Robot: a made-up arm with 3 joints. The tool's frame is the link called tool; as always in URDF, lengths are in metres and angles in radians. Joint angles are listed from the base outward. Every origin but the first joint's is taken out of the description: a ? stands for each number. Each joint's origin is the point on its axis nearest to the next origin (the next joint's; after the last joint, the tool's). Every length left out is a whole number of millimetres.
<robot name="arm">
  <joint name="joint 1" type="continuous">
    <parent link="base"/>
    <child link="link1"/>
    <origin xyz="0 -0.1 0.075"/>
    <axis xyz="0 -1 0"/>
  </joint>
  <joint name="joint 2" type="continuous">
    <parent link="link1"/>
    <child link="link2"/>
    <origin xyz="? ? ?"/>
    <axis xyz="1 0 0"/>
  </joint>
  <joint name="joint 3" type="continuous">
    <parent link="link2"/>
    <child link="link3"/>
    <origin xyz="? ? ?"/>
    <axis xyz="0 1 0"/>
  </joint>
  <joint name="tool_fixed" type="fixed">
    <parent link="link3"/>
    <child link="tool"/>
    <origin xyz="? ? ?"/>
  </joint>
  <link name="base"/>
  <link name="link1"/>
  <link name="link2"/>
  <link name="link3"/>
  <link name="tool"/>
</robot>
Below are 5 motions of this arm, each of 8 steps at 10 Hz.
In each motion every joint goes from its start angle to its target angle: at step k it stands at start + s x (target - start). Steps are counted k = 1, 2, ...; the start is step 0. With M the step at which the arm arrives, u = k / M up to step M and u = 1 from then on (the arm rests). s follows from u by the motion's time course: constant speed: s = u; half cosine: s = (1 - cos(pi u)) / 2; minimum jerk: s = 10 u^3 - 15 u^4 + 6 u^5.
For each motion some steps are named. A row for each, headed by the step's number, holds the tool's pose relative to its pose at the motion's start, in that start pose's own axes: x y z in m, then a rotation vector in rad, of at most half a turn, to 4 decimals.
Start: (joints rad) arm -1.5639 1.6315 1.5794
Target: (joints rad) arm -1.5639 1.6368 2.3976
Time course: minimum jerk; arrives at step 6
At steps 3, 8:
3: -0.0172 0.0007 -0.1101 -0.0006 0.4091 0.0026
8: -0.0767 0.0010 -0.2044 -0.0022 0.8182 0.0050

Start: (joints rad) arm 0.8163 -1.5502 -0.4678
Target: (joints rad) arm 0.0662 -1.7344 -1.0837
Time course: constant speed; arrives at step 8
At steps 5, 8:
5: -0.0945 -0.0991 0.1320 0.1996 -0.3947 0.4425
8: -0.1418 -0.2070 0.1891 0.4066 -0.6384 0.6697

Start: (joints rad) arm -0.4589 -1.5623 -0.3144
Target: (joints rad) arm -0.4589 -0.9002 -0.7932
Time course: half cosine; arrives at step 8
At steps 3, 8:
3: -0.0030 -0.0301 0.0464 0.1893 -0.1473 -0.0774
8: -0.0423 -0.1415 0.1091 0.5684 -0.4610 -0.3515

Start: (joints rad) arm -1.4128 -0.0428 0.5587
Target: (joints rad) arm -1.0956 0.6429 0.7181
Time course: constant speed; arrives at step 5
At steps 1, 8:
1: 0.0165 0.0180 -0.0007 0.1142 -0.0316 0.0759
8: 0.0606 0.0930 0.0226 0.4875 -0.1559 0.4804

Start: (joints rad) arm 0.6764 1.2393 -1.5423
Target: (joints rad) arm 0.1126 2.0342 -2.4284
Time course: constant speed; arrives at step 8
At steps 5, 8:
5: 0.0085 0.0659 0.1603 -0.4699 -0.5071 -0.3937
8: -0.0160 0.1947 0.2167 -0.8687 -0.8524 -0.4915

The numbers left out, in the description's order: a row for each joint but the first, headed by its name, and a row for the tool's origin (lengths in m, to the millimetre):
joint 2: -0.393 0 -0.152
joint 3: 0 0.047 0.009
tool: 0.274 0 0.014

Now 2 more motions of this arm.
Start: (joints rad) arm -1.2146 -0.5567 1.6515
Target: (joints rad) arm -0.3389 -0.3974 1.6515
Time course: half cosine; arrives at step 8
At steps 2, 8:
2: 0.0350 0.0315 0.0580 0.0644 -0.1097 0.0286
8: 0.0864 0.1255 0.4713 0.3892 -0.7787 0.1809

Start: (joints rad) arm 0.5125 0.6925 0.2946
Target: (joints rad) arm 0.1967 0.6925 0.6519
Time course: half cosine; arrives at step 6
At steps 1, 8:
1: -0.0038 0.0018 -0.0056 0.0041 0.0402 -0.0129
8: -0.0884 0.0405 -0.0688 0.0931 0.5991 -0.1817

